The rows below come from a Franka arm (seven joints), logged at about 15 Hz.
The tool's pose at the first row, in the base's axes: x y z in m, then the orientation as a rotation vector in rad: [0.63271, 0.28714, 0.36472, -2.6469, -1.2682, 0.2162]
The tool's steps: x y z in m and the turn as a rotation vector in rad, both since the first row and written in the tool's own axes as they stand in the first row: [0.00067, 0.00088, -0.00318, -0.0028, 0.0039, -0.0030]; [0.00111, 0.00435, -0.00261, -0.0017, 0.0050, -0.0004]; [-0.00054, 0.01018, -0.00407, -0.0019, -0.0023, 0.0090]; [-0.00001, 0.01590, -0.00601, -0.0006, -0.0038, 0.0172]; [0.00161, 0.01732, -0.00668, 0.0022, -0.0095, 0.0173]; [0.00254, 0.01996, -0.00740, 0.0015, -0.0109, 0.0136]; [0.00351, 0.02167, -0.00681, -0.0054, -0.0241, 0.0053]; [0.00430, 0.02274, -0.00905, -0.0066, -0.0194, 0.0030]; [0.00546, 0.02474, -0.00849, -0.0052, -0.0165, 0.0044]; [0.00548, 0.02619, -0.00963, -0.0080, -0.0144, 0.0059]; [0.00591, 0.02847, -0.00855, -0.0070, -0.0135, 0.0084]
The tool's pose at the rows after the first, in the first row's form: [0.63448, 0.28676, 0.36756, -2.6463, -1.2721, 0.2089]; [0.63724, 0.28504, 0.36616, -2.6469, -1.2679, 0.2084]; [0.64092, 0.28001, 0.36625, -2.6552, -1.2580, 0.2196]; [0.64597, 0.27670, 0.36673, -2.6600, -1.2473, 0.2236]; [0.64820, 0.27702, 0.36696, -2.6590, -1.2476, 0.2329]; [0.65092, 0.27605, 0.36699, -2.6574, -1.2532, 0.2339]; [0.65268, 0.27583, 0.36596, -2.6603, -1.2710, 0.2465]; [0.65446, 0.27553, 0.36784, -2.6587, -1.2731, 0.2391]; [0.65657, 0.27528, 0.36676, -2.6579, -1.2698, 0.2362]; [0.65792, 0.27428, 0.36752, -2.6608, -1.2684, 0.2320]; [0.65967, 0.27334, 0.36590, -2.6615, -1.2644, 0.2317]
